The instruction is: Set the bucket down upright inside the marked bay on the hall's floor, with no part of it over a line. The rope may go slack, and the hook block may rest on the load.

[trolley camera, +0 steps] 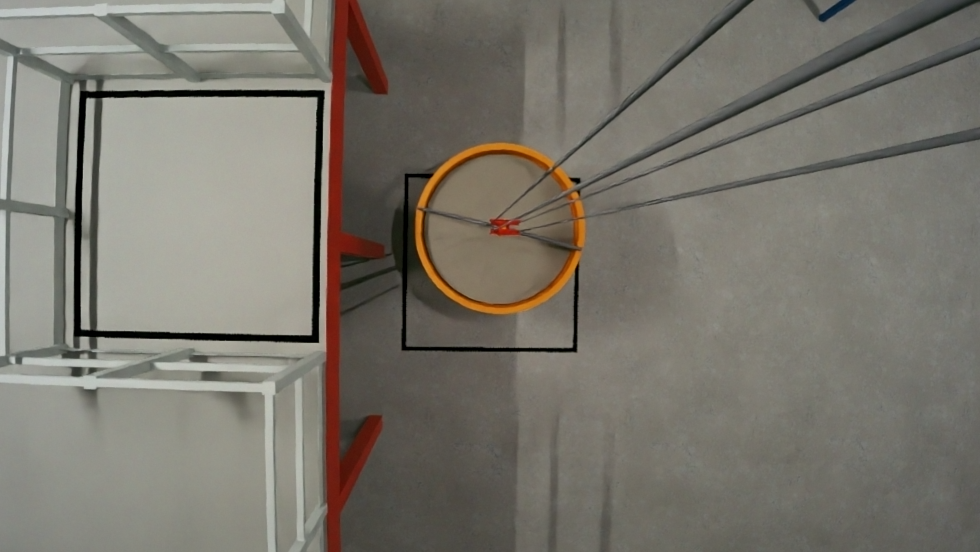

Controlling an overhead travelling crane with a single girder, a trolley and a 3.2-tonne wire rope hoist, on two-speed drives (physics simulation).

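Observation:
The bucket, with an orange rim and a grey-beige inside, hangs upright above the floor in the middle of the trolley view. The marked bay is a black square outline on the floor beneath it. In this view the bucket covers part of the bay's far line, and its rim overlaps the right line near the upper right corner; floor inside the bay shows below and left of it. The red hook block is over the bucket's middle, with two thin legs running to the rim. Its height above the floor is hard to tell.
A pale platform with a red edge beam and red struts stands left of the bay. It bears another black square and white-grey railings. Ropes run to the upper right. A blue piece shows at the top right.

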